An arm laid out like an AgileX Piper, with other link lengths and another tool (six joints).
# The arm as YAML. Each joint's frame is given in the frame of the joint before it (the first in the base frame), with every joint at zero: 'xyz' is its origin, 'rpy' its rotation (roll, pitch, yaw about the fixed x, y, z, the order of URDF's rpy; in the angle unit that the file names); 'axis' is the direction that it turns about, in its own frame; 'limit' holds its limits. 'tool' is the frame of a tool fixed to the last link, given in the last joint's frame.
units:
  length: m
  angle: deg
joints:
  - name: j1
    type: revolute
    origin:
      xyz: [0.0, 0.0, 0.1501]
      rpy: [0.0, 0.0, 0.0]
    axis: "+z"
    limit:
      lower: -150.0
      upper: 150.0
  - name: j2
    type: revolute
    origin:
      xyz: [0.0, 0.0, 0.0]
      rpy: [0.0, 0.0, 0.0]
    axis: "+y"
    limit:
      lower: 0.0
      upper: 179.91
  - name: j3
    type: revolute
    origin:
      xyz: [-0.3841, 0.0, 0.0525]
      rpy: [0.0, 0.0, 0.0]
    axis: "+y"
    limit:
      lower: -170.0
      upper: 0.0
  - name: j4
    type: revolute
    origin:
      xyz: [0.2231, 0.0, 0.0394]
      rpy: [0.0, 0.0, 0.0]
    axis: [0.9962, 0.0, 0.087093]
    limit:
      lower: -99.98
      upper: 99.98
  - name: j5
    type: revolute
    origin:
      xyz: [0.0, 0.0, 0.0]
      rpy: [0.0, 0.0, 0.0]
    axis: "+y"
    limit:
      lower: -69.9
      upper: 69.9
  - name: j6
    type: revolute
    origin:
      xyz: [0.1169, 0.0, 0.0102]
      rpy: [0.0, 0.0, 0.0]
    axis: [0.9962, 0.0, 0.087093]
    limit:
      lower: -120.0
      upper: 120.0
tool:
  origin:
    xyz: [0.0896, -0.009, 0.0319]
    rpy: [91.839, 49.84, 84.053]
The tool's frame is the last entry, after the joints.
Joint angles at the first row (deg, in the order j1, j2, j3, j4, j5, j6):
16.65, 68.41, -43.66, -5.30, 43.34, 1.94
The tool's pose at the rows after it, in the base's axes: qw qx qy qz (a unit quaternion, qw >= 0); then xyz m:
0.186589, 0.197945, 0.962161, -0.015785, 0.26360, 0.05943, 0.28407
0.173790, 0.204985, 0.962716, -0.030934, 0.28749, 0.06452, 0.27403
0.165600, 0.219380, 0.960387, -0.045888, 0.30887, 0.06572, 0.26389
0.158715, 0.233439, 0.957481, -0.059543, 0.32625, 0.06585, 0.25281
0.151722, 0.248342, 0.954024, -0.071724, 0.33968, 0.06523, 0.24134
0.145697, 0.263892, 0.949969, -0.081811, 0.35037, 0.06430, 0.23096
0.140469, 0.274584, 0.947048, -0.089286, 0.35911, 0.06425, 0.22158
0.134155, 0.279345, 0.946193, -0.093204, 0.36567, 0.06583, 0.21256
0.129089, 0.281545, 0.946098, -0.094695, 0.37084, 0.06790, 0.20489
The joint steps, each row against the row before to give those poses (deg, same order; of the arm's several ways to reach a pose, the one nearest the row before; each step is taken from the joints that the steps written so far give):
1.35, 5.86, -2.59, -1.35, -0.32, 1.49
0.43, 5.17, -2.52, -1.79, -0.38, 2.53
0.04, 4.41, -2.13, -2.22, -0.45, 3.32
-0.01, 3.77, -1.56, -2.11, -0.51, 3.25
0.00, 3.21, -1.10, -1.89, -0.45, 3.27
0.01, 2.70, -0.90, -1.65, -0.31, 3.20
0.00, 2.29, -0.76, -1.14, -0.34, 2.28
-0.01, 1.94, -0.56, -0.31, -0.45, 1.01
0.01, 1.55, -0.39, 0.00, -0.56, 0.48

